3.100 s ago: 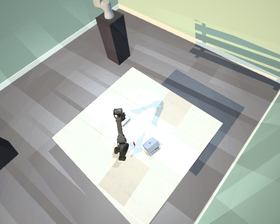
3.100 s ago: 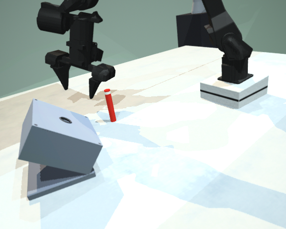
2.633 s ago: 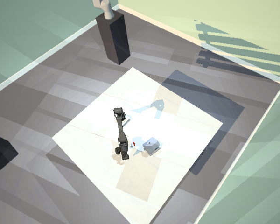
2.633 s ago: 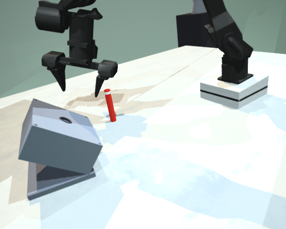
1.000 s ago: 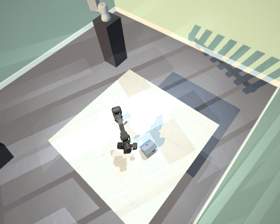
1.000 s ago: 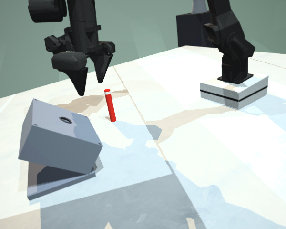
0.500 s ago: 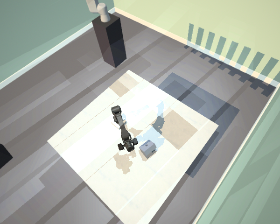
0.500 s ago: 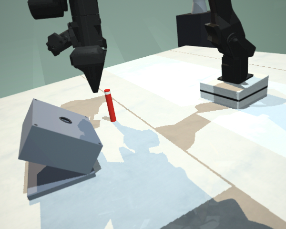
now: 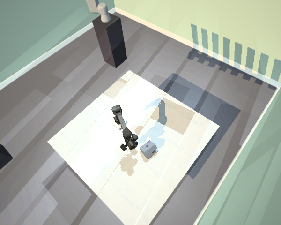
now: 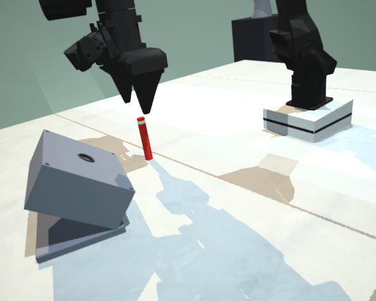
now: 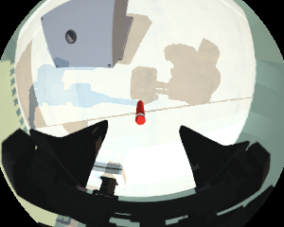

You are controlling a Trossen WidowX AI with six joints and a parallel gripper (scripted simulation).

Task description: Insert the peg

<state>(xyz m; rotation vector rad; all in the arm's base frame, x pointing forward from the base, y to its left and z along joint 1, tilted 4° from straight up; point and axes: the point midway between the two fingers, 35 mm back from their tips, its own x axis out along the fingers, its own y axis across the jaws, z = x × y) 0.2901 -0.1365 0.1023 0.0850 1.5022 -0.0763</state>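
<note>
My gripper tip is 10 mm to the right of the red round peg and 40 mm above it. The rest, counted from my gripper tip: grey panel (140 mm ahead, 100 mm to the left, 30 mm below).
</note>
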